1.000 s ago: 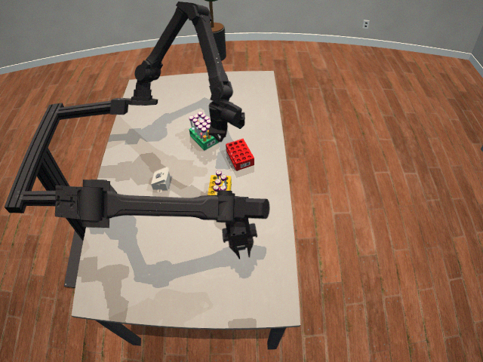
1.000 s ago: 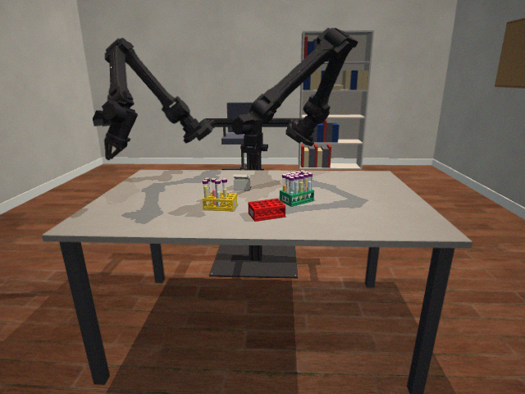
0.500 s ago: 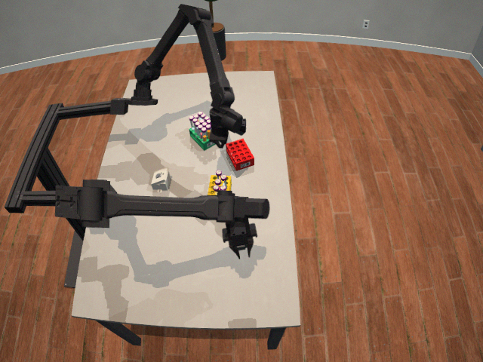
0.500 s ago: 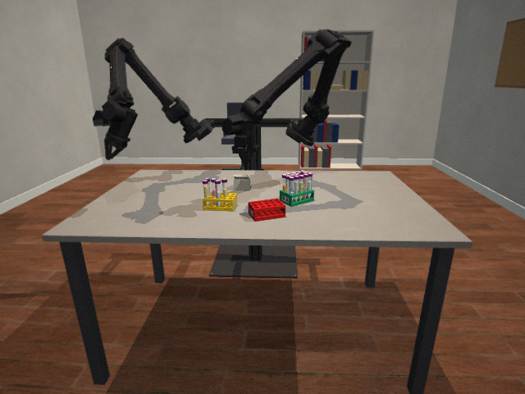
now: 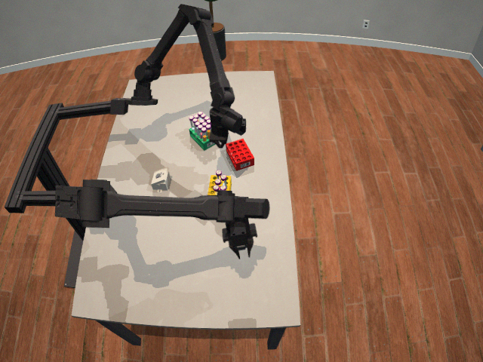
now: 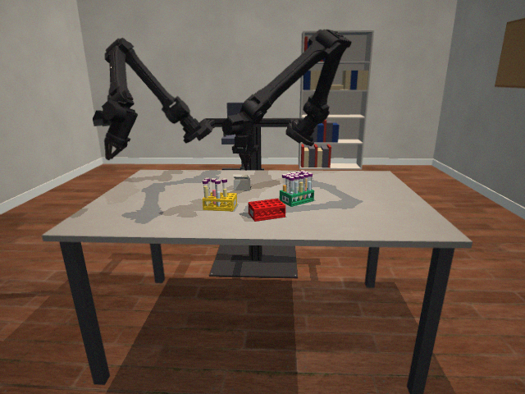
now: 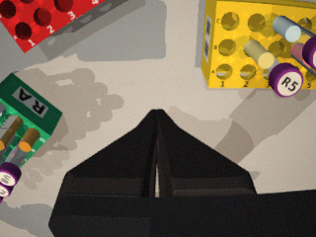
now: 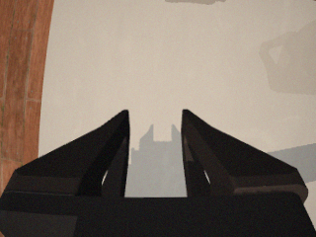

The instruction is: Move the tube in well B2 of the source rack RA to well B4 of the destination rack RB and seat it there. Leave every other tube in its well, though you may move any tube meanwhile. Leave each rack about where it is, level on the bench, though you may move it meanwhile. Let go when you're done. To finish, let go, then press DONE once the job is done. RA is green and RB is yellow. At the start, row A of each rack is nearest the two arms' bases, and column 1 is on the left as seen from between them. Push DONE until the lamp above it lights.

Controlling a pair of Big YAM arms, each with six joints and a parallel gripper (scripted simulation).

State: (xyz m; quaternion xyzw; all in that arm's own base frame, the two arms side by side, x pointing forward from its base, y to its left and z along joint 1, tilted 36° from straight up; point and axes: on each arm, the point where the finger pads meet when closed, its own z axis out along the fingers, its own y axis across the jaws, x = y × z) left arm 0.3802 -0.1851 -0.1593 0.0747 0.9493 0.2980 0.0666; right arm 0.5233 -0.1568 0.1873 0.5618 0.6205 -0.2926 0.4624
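Now: left hand 27 cm past the grey button box, 9 cm to the left of it and 13 cm above it. Also, from my left hand: red rack 6 cm ahead, 9 cm to the left, 15 cm below; yellow rack 12 cm to the right, 15 cm below; green rack 13 cm behind, 20 cm to the left, 15 cm below.
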